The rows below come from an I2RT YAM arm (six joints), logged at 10 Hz.
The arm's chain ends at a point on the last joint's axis. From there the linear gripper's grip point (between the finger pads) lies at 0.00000 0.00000 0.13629 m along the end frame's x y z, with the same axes.
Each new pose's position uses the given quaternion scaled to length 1; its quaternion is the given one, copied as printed.
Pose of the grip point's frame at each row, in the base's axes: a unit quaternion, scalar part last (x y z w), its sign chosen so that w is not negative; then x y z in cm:
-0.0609, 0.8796, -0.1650, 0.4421, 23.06, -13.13, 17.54
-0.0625, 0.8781, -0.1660, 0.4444, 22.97, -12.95, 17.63
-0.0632, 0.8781, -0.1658, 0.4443, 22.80, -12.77, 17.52
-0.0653, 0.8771, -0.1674, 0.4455, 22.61, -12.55, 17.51
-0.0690, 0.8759, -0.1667, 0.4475, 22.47, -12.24, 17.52
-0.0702, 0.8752, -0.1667, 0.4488, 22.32, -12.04, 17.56
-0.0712, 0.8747, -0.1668, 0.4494, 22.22, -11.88, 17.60
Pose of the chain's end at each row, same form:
-0.0609, 0.8796, -0.1650, 0.4421, 12.19, -9.91, 25.10
-0.0625, 0.8781, -0.1660, 0.4444, 12.05, -9.73, 25.12
-0.0632, 0.8781, -0.1658, 0.4443, 11.88, -9.57, 25.02
-0.0653, 0.8771, -0.1674, 0.4455, 11.66, -9.34, 24.97
-0.0690, 0.8759, -0.1667, 0.4475, 11.47, -9.10, 24.93
-0.0702, 0.8752, -0.1667, 0.4488, 11.30, -8.92, 24.94
-0.0712, 0.8747, -0.1668, 0.4494, 11.18, -8.78, 24.97

